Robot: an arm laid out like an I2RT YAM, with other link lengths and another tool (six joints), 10 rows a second.
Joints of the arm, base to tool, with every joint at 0 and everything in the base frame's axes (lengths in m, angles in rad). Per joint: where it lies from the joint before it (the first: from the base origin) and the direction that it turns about. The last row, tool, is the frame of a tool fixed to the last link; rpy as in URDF.
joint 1: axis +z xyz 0 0 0.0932
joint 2: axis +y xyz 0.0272 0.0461 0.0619
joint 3: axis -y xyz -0.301 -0.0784 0
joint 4: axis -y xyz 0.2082 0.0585 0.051
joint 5: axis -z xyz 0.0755 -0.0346 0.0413
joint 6: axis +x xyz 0.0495 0 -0.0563
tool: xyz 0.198 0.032 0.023 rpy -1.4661 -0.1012 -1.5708
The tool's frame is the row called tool.
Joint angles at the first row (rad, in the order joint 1, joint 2, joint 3, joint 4, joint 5, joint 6):
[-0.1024 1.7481 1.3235 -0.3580 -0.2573 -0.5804]
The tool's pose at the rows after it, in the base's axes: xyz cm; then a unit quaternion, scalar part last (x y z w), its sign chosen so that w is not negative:
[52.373 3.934 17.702 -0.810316 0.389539 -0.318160 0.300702]
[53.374 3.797 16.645 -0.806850 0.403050 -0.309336 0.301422]
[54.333 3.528 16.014 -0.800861 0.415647 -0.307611 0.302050]
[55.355 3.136 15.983 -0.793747 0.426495 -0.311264 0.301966]
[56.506 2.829 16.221 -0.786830 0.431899 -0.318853 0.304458]
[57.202 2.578 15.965 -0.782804 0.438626 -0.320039 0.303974]
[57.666 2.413 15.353 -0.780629 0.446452 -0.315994 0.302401]
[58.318 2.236 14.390 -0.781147 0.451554 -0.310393 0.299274]
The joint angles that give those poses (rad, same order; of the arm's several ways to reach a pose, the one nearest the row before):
[-0.1024 1.8229 1.3784 -0.3504 -0.2577 -0.5522]
[-0.1024 1.8698 1.4048 -0.3447 -0.2565 -0.5262]
[-0.1024 1.9030 1.4223 -0.3298 -0.2497 -0.4992]
[-0.1024 1.9274 1.4494 -0.3237 -0.2378 -0.4744]
[-0.1024 1.9499 1.4765 -0.3096 -0.2302 -0.4568]
[-0.1024 1.9709 1.4944 -0.3039 -0.2230 -0.4423]
[-0.1024 1.9942 1.5105 -0.3054 -0.2184 -0.4286]
[-0.1032 2.0308 1.5379 -0.3103 -0.2157 -0.4236]

